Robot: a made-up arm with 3 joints. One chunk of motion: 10 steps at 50 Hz.
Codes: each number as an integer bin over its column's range. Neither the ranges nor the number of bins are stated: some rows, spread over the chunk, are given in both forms.
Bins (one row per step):
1: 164 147 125
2: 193 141 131
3: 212 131 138
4: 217 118 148
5: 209 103 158
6: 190 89 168
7: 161 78 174
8: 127 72 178
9: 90 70 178
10: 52 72 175
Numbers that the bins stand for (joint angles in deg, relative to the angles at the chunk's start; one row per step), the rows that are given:
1: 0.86 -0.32 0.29
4: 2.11 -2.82 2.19
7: 0.79 -6.27 4.33
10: -1.78 -6.79 4.41
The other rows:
2: 1.54 -0.84 0.79
3: 1.99 -1.70 1.36
5: 1.92 -4.11 3.01
6: 1.47 -5.32 3.84
8: -0.01 -6.79 4.66
9: -0.88 -6.96 4.66

